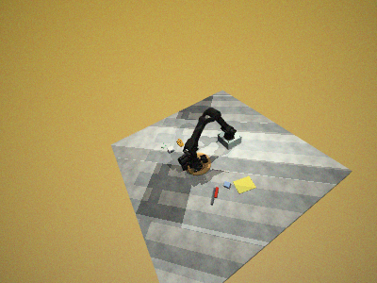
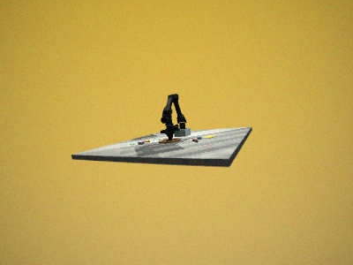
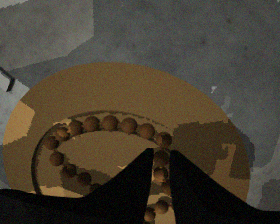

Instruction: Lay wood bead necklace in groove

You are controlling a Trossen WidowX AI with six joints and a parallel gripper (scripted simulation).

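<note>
Now: the round bead board 40 mm to the right of my gripper tip, 30 mm behind it and 10 mm below it. From my gripper tip the other things lie so: thin grey stick (160 mm behind, 80 mm to the left, 10 mm below); then red-handled tool (230 mm to the left, 40 mm behind, 10 mm below); then small blue block (210 mm to the left, 140 mm behind, 10 mm below).
</note>
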